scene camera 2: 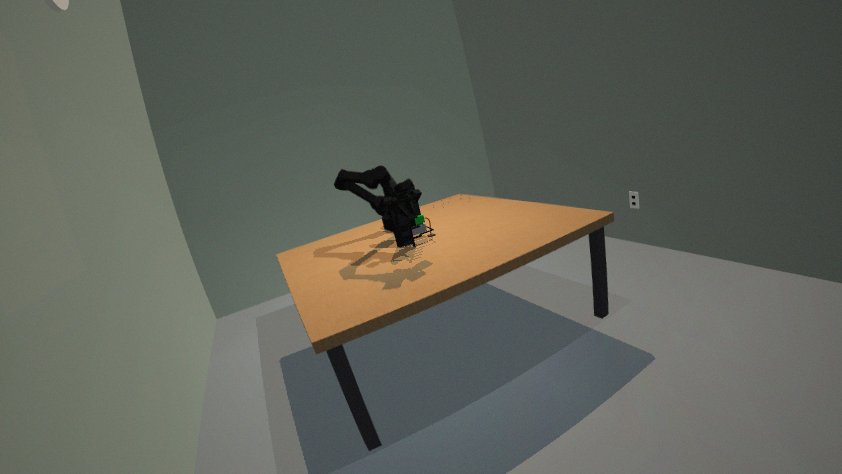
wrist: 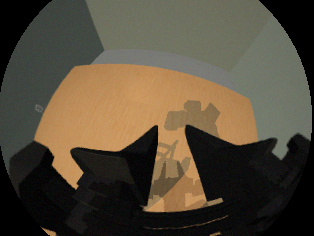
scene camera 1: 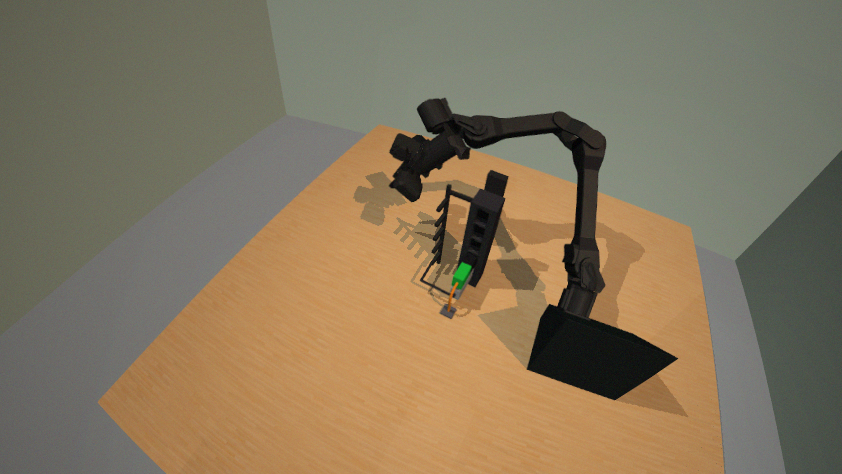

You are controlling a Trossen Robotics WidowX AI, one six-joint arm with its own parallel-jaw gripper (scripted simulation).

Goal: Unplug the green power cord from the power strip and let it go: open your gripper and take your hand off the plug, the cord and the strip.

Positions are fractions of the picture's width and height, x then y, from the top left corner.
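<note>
Scene camera 2 shows the gripper (scene camera 2: 0.49, 0.45), and the wrist view also has the gripper (wrist: 0.55, 0.54) in frame.
</note>
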